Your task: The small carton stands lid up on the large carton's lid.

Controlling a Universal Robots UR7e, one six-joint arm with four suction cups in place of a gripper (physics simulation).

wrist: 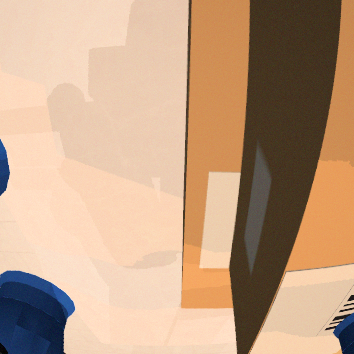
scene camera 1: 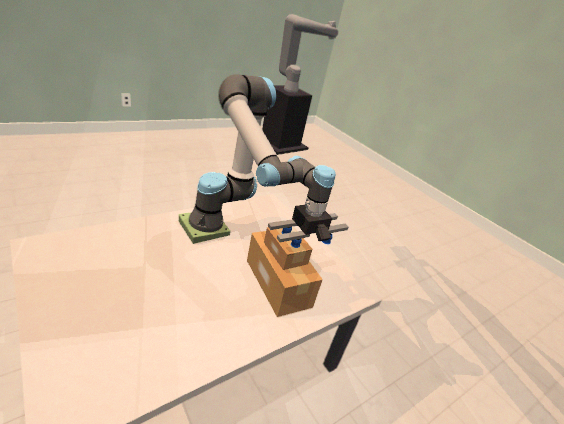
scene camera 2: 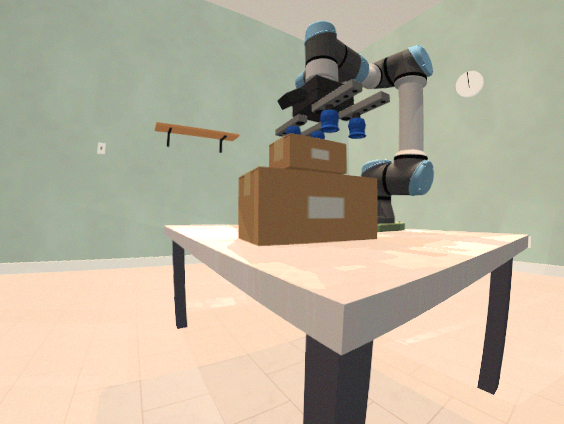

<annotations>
suction head: holds a small carton
a large carton: on the table
</annotations>
